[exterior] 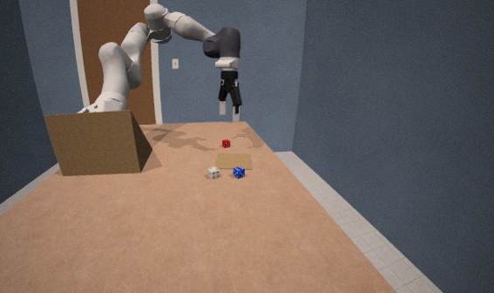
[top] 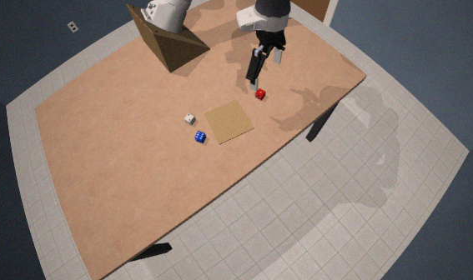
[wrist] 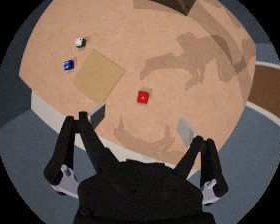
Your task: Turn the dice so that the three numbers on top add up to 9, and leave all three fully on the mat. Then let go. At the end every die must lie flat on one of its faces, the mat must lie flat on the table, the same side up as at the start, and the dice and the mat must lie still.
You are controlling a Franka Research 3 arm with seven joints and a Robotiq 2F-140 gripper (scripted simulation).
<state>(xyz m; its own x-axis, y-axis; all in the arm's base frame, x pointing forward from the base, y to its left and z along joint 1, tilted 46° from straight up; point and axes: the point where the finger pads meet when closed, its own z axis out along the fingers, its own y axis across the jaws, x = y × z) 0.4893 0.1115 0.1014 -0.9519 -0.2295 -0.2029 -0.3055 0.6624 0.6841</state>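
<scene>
Right now my hand is 1 cm past the red die and 14 cm above it. The rest, counted from my hand: white die (9 cm behind, 28 cm to the right, 14 cm below); blue die (29 cm to the right, 14 cm below); tan mat (17 cm to the right, 15 cm below).
</scene>
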